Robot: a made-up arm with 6 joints. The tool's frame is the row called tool.
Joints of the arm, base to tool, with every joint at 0 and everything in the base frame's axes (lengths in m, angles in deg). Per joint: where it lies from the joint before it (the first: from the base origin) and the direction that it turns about. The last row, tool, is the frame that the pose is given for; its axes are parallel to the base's.
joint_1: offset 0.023 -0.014 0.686 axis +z
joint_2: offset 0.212 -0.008 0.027 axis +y
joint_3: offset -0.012 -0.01 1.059 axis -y
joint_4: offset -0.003 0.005 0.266 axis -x
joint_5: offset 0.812 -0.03 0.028 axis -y
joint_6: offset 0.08 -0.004 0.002 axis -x
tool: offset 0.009 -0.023 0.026
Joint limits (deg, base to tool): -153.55..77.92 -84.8..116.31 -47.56..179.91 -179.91..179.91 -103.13..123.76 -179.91..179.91
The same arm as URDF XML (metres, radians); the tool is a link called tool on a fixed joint. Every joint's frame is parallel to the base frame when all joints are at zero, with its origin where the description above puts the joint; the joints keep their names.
<robot name="arm">
  <joint name="tool_joint" type="fixed">
    <parent link="link6"/>
    <child link="tool"/>
    <origin xyz="0.0090 -0.0230 0.0260"/>
  </joint>
  <joint name="joint_6" type="revolute">
    <parent link="link5"/>
    <child link="link6"/>
    <origin xyz="0.0800 -0.0040 0.0020"/>
    <axis xyz="-1 0 0"/>
    <limit lower="-3.1400" upper="3.1400"/>
  </joint>
  <joint name="joint_5" type="revolute">
    <parent link="link4"/>
    <child link="link5"/>
    <origin xyz="0.8120 -0.0300 0.0280"/>
    <axis xyz="0 -1 0"/>
    <limit lower="-1.8000" upper="2.1600"/>
  </joint>
  <joint name="joint_4" type="revolute">
    <parent link="link3"/>
    <child link="link4"/>
    <origin xyz="-0.0030 0.0050 0.2660"/>
    <axis xyz="-1 0 0"/>
    <limit lower="-3.1400" upper="3.1400"/>
  </joint>
  <joint name="joint_3" type="revolute">
    <parent link="link2"/>
    <child link="link3"/>
    <origin xyz="-0.0120 -0.0100 1.0590"/>
    <axis xyz="0 -1 0"/>
    <limit lower="-0.8301" upper="3.1400"/>
  </joint>
  <joint name="joint_2" type="revolute">
    <parent link="link1"/>
    <child link="link2"/>
    <origin xyz="0.2120 -0.0080 0.0270"/>
    <axis xyz="0 1 0"/>
    <limit lower="-1.4800" upper="2.0300"/>
  </joint>
  <joint name="joint_1" type="revolute">
    <parent link="base_link"/>
    <child link="link1"/>
    <origin xyz="0.0230 -0.0140 0.6860"/>
    <axis xyz="0 0 1"/>
    <limit lower="-2.6800" upper="1.3600"/>
  </joint>
  <link name="base_link"/>
  <link name="link1"/>
  <link name="link2"/>
  <link name="link3"/>
  <link name="link4"/>
  <link name="link5"/>
  <link name="link6"/>
  <link name="tool"/>
</robot>

